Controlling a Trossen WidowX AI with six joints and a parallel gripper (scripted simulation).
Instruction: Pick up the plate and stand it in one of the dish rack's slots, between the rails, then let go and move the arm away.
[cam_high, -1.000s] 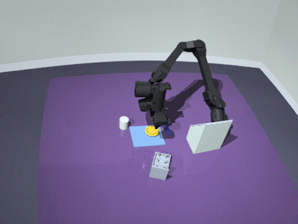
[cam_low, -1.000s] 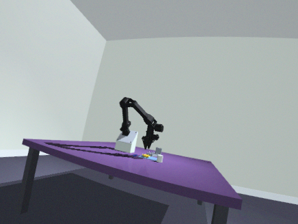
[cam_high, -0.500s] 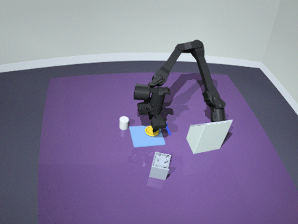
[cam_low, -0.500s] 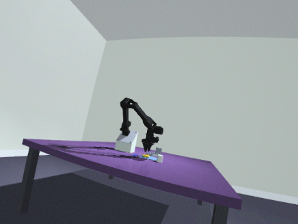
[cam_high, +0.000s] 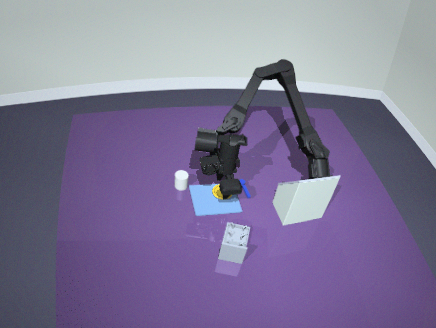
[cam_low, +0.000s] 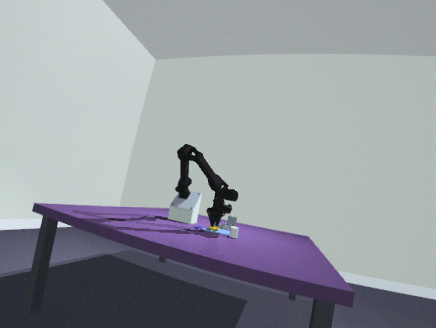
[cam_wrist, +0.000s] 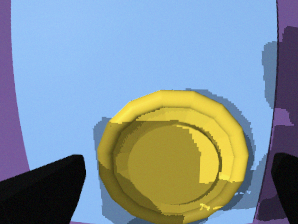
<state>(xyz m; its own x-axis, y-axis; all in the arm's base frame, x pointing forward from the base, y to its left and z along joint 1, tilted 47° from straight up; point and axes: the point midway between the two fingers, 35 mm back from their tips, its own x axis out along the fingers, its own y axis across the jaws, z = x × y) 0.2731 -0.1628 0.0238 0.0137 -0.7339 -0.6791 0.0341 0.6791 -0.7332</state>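
The yellow plate lies 1 cm below my gripper tip. Also, from my gripper tip: light blue mat (2 cm ahead, 2 cm to the left, 2 cm below); blue spoon (9 cm behind, 2 cm to the right, 2 cm below); white cup (12 cm ahead, 6 cm to the right).
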